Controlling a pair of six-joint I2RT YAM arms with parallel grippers.
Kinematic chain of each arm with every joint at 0, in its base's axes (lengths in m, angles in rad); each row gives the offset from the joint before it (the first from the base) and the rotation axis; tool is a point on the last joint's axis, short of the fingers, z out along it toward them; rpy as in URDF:
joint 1: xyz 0 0 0.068 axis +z
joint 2: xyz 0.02 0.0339 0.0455 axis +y
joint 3: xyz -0.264 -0.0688 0 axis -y
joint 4: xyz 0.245 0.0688 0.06 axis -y
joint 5: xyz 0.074 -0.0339 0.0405 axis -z
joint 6: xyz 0.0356 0 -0.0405 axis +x
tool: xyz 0 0 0 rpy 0 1.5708 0
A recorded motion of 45 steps. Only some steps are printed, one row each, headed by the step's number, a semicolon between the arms.
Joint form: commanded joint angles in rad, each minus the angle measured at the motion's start. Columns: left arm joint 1, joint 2, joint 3, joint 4, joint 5, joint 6; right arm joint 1, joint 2, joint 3, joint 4, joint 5, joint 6.
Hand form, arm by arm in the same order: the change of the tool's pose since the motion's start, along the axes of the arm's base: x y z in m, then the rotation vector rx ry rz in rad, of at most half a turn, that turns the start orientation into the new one. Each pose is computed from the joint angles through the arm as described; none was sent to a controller.
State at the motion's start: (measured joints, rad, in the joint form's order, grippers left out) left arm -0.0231 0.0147 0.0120 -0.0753 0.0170 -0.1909; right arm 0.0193 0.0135 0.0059 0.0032 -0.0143 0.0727
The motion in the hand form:
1: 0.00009 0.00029 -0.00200 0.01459 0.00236 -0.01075; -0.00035 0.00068 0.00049 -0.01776 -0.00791 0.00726
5: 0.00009 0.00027 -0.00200 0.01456 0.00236 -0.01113; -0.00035 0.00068 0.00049 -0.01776 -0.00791 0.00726
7: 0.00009 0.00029 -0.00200 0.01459 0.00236 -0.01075; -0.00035 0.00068 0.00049 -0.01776 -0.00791 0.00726
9: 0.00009 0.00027 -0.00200 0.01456 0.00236 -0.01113; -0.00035 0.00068 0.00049 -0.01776 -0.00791 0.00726
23: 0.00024 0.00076 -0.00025 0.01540 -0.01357 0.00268; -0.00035 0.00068 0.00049 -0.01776 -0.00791 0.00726
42: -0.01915 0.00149 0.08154 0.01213 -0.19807 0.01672; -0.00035 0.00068 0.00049 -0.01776 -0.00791 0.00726
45: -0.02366 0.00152 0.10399 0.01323 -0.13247 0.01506; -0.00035 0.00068 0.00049 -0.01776 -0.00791 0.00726
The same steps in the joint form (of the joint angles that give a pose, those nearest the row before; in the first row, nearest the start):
1: 0.0084 -0.0042 -0.0065 -0.0008 0.0180 0.0160; 0.0057 -0.0061 -0.0008 0.0019 -0.0015 -0.0179
5: 0.0083 -0.0042 -0.0065 -0.0008 0.0183 0.0160; 0.0057 -0.0061 -0.0008 0.0019 -0.0015 -0.0179
7: 0.0084 -0.0042 -0.0065 -0.0008 0.0180 0.0160; 0.0057 -0.0061 -0.0008 0.0019 -0.0015 -0.0179
9: 0.0083 -0.0042 -0.0065 -0.0008 0.0183 0.0160; 0.0057 -0.0061 -0.0008 0.0019 -0.0015 -0.0179
23: 0.0084 -0.0042 -0.0065 0.0153 0.0046 0.0160; 0.0057 -0.0061 -0.0008 0.0019 -0.0015 -0.0179
42: 0.0083 0.0290 0.2499 -0.0233 -0.0081 0.0160; 0.0057 -0.0061 -0.0008 0.0019 -0.0015 -0.0179
45: 0.0084 0.0950 0.3708 -0.1438 -0.0069 0.0156; 0.0057 -0.0061 -0.0008 0.0019 -0.0015 -0.0179

